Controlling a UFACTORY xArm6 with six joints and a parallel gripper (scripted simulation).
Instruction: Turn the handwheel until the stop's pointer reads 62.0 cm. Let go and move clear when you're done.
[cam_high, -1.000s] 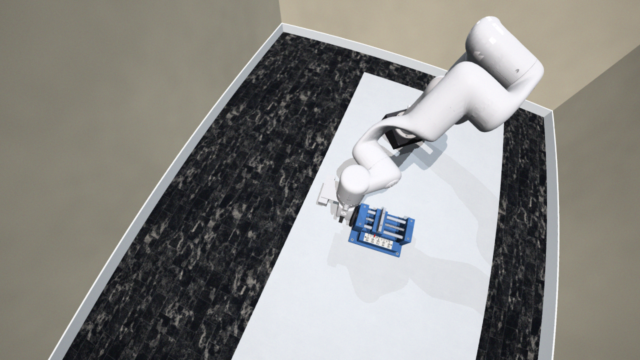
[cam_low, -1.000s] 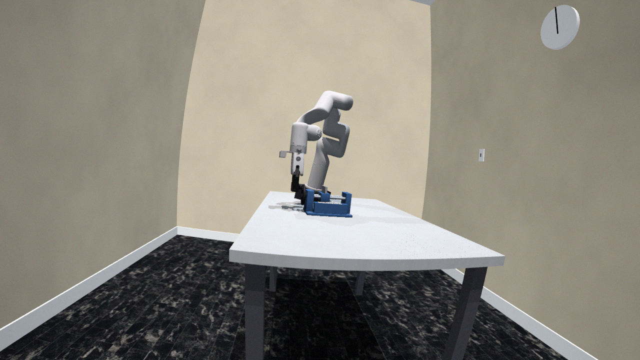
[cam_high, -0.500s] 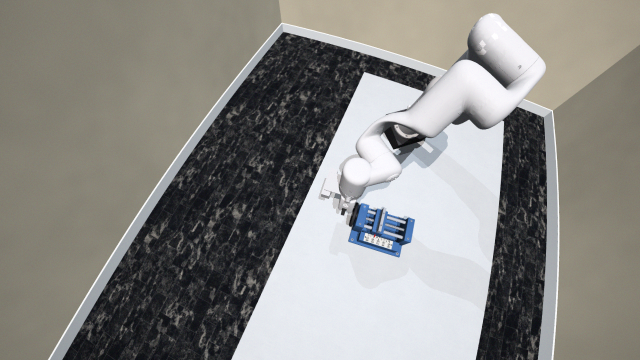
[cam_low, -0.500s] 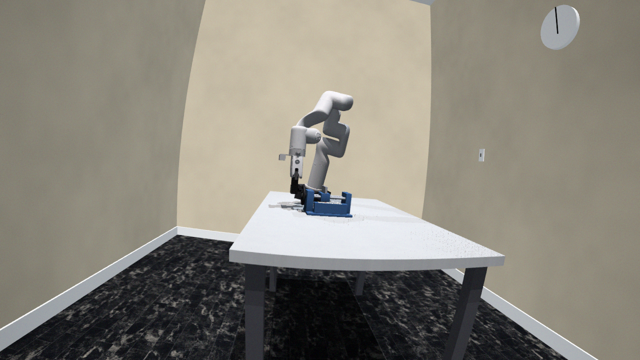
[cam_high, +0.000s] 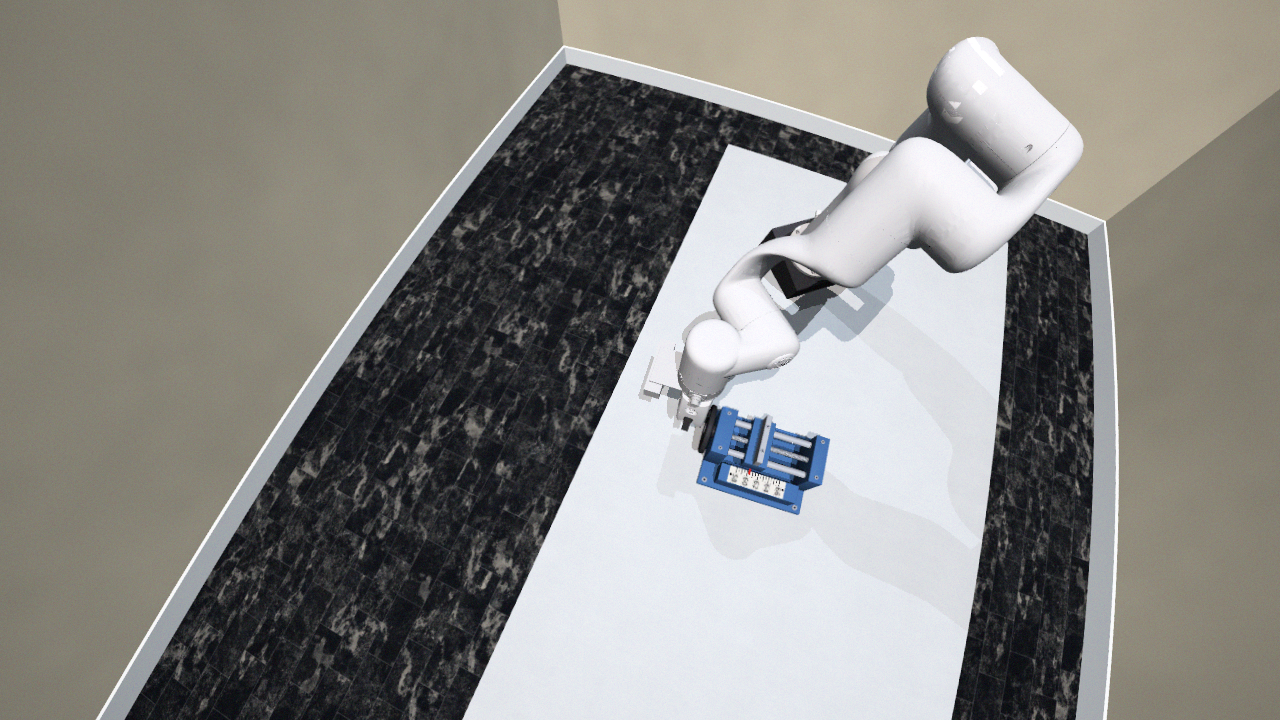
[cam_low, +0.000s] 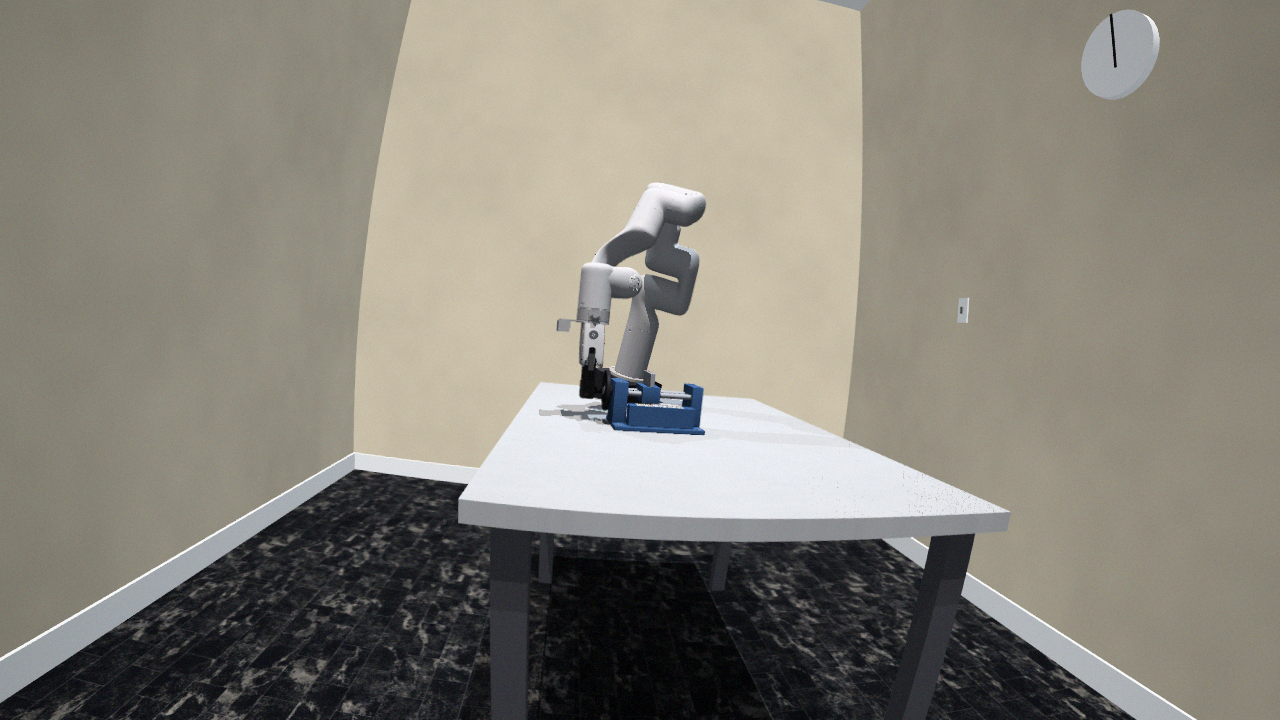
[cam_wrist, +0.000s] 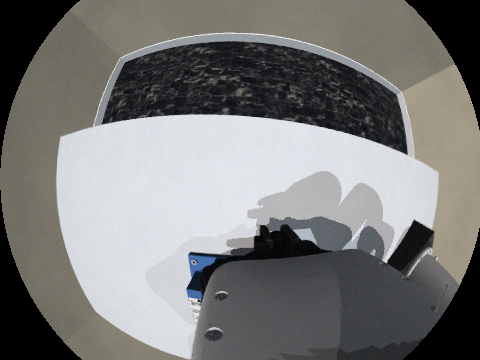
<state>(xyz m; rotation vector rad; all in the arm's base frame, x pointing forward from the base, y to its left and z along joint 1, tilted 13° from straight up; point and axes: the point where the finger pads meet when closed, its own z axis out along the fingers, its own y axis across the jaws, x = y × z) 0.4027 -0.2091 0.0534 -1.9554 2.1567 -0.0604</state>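
Now: the stop 13 cm to the left of my hand, 6 cm ahead of it and 2 cm above it. Also, from my hand: handwheel: 2 cm to the left, 1 cm ahead.
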